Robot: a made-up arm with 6 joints.
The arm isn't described. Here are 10 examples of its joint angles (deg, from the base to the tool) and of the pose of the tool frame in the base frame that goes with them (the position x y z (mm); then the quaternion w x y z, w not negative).
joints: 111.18 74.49 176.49 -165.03 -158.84 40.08
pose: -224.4 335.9 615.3 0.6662 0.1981 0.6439 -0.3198
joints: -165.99 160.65 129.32 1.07 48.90 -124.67
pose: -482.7 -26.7 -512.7 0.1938 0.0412 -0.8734 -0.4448
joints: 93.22 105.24 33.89 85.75 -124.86 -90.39
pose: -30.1 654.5 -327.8 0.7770 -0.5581 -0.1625 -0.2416
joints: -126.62 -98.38 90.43 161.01 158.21 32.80
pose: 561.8 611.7 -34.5 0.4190 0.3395 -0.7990 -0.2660
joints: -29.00 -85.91 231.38 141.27 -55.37 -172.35
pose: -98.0 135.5 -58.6 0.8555 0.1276 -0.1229 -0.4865
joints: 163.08 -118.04 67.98 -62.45 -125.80 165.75
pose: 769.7 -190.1 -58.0 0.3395 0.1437 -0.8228 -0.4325
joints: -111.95 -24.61 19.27 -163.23 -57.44 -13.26
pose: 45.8 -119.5 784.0 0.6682 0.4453 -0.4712 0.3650
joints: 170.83 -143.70 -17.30 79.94 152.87 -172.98
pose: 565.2 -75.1 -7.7 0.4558 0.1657 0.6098 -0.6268
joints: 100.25 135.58 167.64 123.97 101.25 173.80
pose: -157.3 584.4 49.7 0.1491 -0.2577 0.5086 0.8079
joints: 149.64 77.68 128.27 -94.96 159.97 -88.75
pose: -662.1 378.7 450.8 0.1365 -0.9028 0.0585 0.4036
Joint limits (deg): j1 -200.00..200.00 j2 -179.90..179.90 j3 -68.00..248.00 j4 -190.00..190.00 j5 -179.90..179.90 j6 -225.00..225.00
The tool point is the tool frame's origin. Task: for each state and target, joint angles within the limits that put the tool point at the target. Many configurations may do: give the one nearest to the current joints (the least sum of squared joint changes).
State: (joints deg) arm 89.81 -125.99 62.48 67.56 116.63 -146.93
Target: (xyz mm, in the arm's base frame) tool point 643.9 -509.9 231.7
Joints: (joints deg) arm 138.64 -93.72 52.37 61.99 116.63 -146.93
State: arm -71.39 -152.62 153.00 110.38 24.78 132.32
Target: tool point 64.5 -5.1 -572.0
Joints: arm -63.58 -151.51 149.72 127.58 24.78 132.32
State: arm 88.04 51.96 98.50 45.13 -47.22 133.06
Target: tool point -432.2 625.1 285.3
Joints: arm 128.93 98.92 126.75 51.50 -47.22 133.06
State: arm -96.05 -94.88 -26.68 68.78 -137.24 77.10
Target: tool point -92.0 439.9 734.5
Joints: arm -81.95 -59.95 23.84 71.07 -137.24 77.10
